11 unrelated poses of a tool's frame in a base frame.
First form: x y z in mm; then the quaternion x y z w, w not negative.
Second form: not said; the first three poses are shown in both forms.
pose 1, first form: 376 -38 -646 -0.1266 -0.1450 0.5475 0.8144
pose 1, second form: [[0.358 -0.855 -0.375 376], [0.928 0.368 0.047 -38], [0.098 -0.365 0.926 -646], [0 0 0 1]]
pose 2, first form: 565 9 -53 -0.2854 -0.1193 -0.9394 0.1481
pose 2, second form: [[-0.793 0.346 0.501 565], [-0.210 -0.928 0.309 9], [0.571 0.140 0.809 -53], [0 0 0 1]]
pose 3, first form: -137 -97 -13 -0.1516 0.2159 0.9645 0.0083
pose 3, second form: [[-0.954 -0.081 -0.289 -137], [-0.049 -0.907 0.419 -97], [-0.296 0.414 0.861 -13], [0 0 0 1]]
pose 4, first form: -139 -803 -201 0.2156 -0.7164 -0.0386 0.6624
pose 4, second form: [[-0.029 -0.258 -0.966 -139], [-0.360 0.904 -0.230 -803], [0.932 0.341 -0.119 -201], [0 0 0 1]]
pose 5, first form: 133 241 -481 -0.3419 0.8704 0.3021 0.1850
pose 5, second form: [[-0.698 -0.707 0.115 133], [-0.483 0.584 0.652 241], [-0.529 0.399 -0.749 -481], [0 0 0 1]]
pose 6, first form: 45 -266 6 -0.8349 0.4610 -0.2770 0.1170
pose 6, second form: [[0.421 -0.705 0.570 45], [-0.835 -0.548 -0.060 -266], [0.355 -0.451 -0.819 6], [0 0 0 1]]
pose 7, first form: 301 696 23 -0.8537 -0.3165 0.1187 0.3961
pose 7, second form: [[0.771 0.446 -0.453 301], [0.634 -0.486 0.601 696], [0.048 -0.751 -0.658 23], [0 0 0 1]]
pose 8, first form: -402 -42 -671 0.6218 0.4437 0.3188 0.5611
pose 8, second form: [[0.403 0.194 0.894 -402], [0.910 0.023 -0.415 -42], [-0.101 0.981 -0.167 -671], [0 0 0 1]]
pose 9, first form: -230 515 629 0.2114 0.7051 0.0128 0.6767
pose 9, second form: [[0.005 0.281 0.960 -230], [0.315 0.910 -0.268 515], [-0.949 0.304 -0.084 629], [0 0 0 1]]
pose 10, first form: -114 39 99 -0.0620 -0.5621 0.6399 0.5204
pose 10, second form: [[-0.451 -0.596 -0.664 -114], [0.736 0.173 -0.655 39], [0.506 -0.784 0.360 99], [0 0 0 1]]
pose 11, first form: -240 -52 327 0.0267 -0.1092 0.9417 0.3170
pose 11, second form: [[-0.798 -0.603 -0.019 -240], [0.591 -0.775 -0.223 -52], [0.120 -0.189 0.975 327], [0 0 0 1]]
